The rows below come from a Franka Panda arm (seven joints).
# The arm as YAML. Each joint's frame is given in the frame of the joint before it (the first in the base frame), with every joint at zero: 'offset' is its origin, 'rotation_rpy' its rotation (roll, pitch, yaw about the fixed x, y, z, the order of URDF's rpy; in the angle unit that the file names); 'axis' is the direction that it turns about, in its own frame. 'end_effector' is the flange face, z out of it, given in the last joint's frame.
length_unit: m
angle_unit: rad
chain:
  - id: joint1
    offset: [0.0, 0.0, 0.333]
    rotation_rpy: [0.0, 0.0, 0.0]
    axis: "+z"
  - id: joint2
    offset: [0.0, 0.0, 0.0]
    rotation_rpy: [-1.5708, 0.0, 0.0]
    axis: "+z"
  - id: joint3
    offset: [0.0, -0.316, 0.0]
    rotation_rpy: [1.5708, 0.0, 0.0]
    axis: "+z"
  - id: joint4
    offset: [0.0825, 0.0, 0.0]
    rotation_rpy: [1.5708, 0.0, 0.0]
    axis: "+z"
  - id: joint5
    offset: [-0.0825, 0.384, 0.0]
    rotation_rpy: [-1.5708, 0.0, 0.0]
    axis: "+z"
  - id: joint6
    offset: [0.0, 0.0, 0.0]
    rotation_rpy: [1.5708, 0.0, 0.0]
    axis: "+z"
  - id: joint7
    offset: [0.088, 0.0, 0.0]
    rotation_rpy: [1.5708, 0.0, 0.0]
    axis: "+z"
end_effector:
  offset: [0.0, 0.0, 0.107]
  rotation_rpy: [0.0, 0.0, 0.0]
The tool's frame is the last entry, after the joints.
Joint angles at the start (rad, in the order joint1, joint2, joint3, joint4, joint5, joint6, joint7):
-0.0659 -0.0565 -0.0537 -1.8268 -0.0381 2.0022 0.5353
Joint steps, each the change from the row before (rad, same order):
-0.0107 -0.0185 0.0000 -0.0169 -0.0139 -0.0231 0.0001
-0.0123 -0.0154 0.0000 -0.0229 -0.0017 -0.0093 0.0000
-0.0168 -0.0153 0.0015 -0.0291 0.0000 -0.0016 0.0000
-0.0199 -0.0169 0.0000 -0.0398 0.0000 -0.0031 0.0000
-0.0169 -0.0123 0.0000 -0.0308 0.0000 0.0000 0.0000
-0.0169 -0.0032 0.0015 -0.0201 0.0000 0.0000 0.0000
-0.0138 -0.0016 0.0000 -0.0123 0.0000 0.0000 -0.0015
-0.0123 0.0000 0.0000 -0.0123 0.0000 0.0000 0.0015
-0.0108 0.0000 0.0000 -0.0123 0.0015 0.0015 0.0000
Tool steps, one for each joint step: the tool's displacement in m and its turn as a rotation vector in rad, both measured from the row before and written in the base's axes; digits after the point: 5 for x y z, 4 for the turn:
-0.00863 -0.00619 -0.00056 -0.0100 0.0229 -0.0089
-0.00735 -0.00621 -0.00390 0.0014 0.0168 -0.0123
-0.00758 -0.00746 -0.00628 0.0029 0.0151 -0.0152
-0.00980 -0.00940 -0.01094 0.0052 0.0255 -0.0198
-0.00766 -0.00781 -0.00866 0.0040 0.0181 -0.0167
-0.00467 -0.00733 -0.00820 0.0033 0.0166 -0.0153
-0.00344 -0.00669 -0.00520 0.0022 0.0105 -0.0122
-0.00308 -0.00590 -0.00602 0.0029 0.0119 -0.0137
-0.00285 -0.00499 -0.00586 0.0040 0.0101 -0.0111

